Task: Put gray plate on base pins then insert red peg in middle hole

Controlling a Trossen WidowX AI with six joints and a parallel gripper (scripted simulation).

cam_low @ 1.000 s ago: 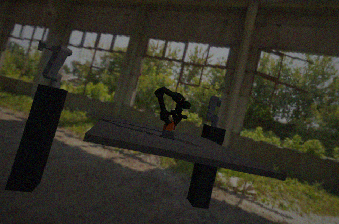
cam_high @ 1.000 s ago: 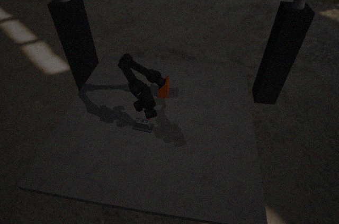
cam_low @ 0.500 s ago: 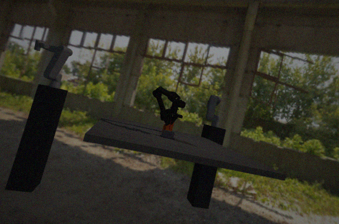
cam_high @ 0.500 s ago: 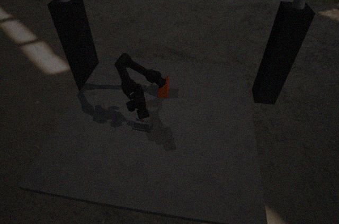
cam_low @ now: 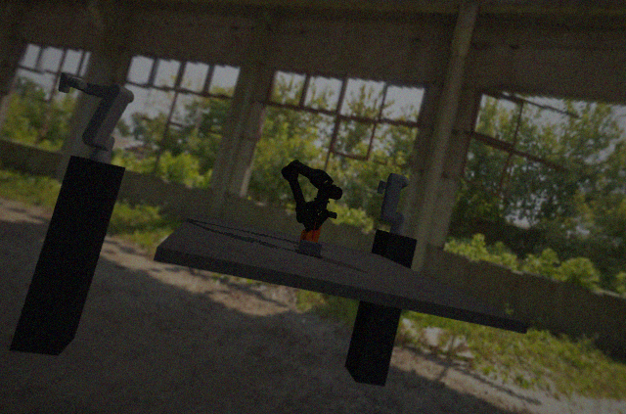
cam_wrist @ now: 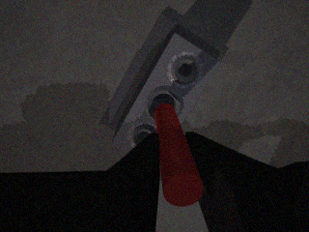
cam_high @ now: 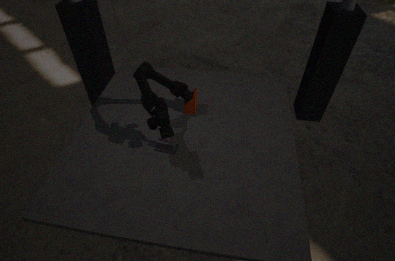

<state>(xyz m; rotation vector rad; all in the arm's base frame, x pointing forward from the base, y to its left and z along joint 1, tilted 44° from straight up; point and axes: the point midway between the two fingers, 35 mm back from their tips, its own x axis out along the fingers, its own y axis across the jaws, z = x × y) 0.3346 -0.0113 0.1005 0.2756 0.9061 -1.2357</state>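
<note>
Now: gripper tip right at the red peg. Round my gripper tip: gray plate 70 mm below; then base 110 mm below.
</note>
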